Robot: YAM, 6 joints.
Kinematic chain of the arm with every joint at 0, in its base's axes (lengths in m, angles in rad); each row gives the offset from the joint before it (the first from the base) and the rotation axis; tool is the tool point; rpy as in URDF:
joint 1: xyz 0 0 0.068 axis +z
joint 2: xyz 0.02 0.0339 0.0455 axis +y
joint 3: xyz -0.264 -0.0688 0 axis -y
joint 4: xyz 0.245 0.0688 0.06 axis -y
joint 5: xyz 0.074 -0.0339 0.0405 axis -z
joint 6: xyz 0.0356 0 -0.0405 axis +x
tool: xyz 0 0 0 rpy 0 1.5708 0
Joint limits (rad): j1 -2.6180..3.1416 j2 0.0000..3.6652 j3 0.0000..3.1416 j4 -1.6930..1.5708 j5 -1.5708..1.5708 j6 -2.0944..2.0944
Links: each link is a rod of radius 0.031 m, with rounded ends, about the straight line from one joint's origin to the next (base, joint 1, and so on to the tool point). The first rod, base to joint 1, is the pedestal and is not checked.
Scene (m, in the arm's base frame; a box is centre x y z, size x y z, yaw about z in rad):
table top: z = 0
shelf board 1: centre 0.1 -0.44 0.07 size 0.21 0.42 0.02 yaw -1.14
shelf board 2: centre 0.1 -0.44 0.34 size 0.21 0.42 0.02 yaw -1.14
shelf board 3: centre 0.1 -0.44 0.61 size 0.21 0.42 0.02 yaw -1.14
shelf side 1: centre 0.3 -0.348 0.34 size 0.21 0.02 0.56 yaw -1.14
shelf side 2: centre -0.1 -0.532 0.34 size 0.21 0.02 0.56 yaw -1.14
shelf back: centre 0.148 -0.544 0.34 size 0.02 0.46 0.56 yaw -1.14
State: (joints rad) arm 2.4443 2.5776 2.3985 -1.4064 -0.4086 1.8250
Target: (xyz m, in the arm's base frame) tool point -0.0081 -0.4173 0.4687
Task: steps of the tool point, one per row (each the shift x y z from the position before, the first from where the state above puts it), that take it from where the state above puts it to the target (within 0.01 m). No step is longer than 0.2 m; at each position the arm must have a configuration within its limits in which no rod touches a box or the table.
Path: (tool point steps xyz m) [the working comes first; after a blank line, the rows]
Joints at the target: 1.6143 0.9573 3.1416 1.2300 -0.8289 1.8250
Straight joint move there: touches shelf board 3.

1: 0.0435 0.0893 0.0545
2: 0.0693 0.0725 0.0699
3: 0.0904 0.0429 0.0807
4: 0.1003 0.0038 0.0845
5: 0.0952 -0.0379 0.0801
6: 0.0749 -0.0741 0.0677
7: 0.0437 -0.0975 0.0490
8: 0.0084 -0.1044 0.0264
9: -0.0965 -0.1195 0.0343
10: -0.0655 -0.1386 -0.0083
11: -0.0284 -0.1399 -0.0478
12: 0.0074 -0.1243 -0.0808
13: 0.0365 -0.0955 -0.1049

